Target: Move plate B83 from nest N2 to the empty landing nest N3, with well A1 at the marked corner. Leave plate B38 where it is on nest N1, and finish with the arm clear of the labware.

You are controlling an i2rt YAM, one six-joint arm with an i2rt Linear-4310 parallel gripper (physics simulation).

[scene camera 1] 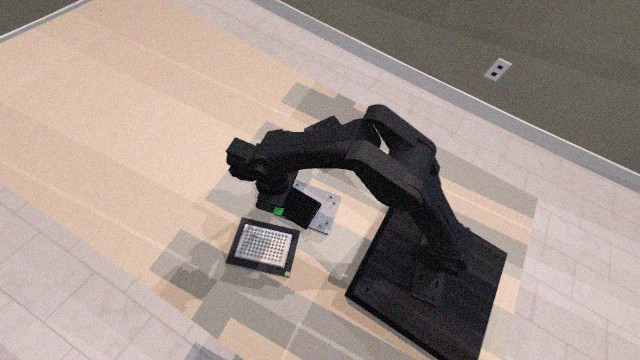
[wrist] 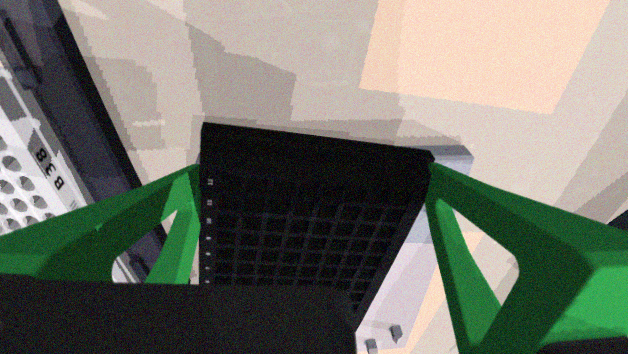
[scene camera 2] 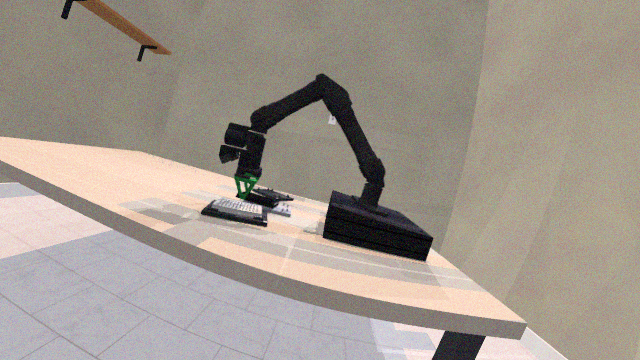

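Observation:
My gripper (scene camera 1: 286, 205) (scene camera 2: 244, 195) (wrist: 314, 177) has green fingers and is shut on the black well plate B83 (scene camera 1: 302, 207) (scene camera 2: 271, 194) (wrist: 307, 206), gripping it across its short width at one end. The plate hangs a little above a light grey nest (scene camera 1: 329, 205) (scene camera 2: 283, 210) (wrist: 395, 272), and partly covers it. The white well plate B38 (scene camera 1: 263, 244) (scene camera 2: 236, 207) (wrist: 17, 193) sits in the dark nest N1 (scene camera 1: 234, 245) (scene camera 2: 213, 211) (wrist: 74, 109), just left of my fingers in the wrist view. I cannot see any other nest.
The arm's black base block (scene camera 1: 402, 277) (scene camera 2: 376, 223) stands to the right of the nests. The table's curved front edge (scene camera 2: 250, 275) runs below them. A wooden wall shelf (scene camera 2: 121, 26) hangs high at the upper left.

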